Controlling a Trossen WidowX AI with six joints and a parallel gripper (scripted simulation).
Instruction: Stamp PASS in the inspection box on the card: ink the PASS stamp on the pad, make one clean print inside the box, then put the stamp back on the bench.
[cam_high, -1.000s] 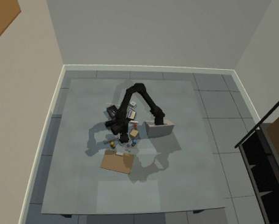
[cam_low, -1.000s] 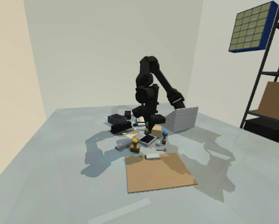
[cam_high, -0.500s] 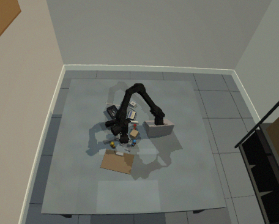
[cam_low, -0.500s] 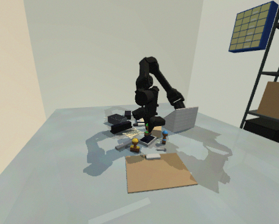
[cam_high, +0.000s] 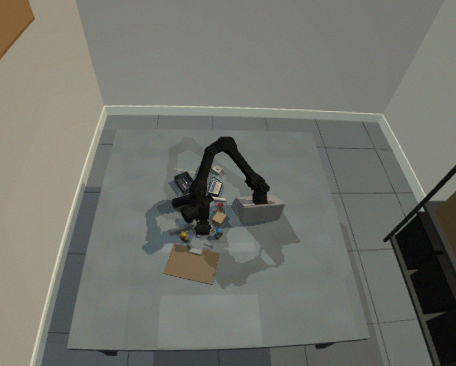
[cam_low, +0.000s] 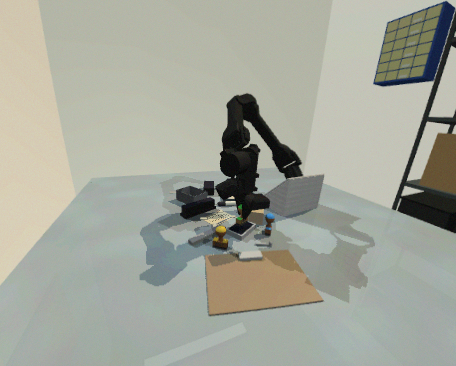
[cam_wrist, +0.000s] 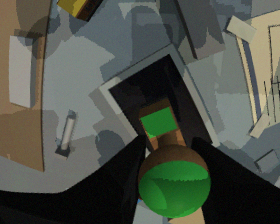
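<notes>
Now: gripper tip 50 mm above the ink pad. Also, from my gripper tip: small cardboard box: 90 mm behind, 40 mm to the right, 30 mm below; then blue-knobbed stamp: 80 mm behind, 40 mm to the left, 30 mm below; then green stamp: right at my gripper tip.
</notes>
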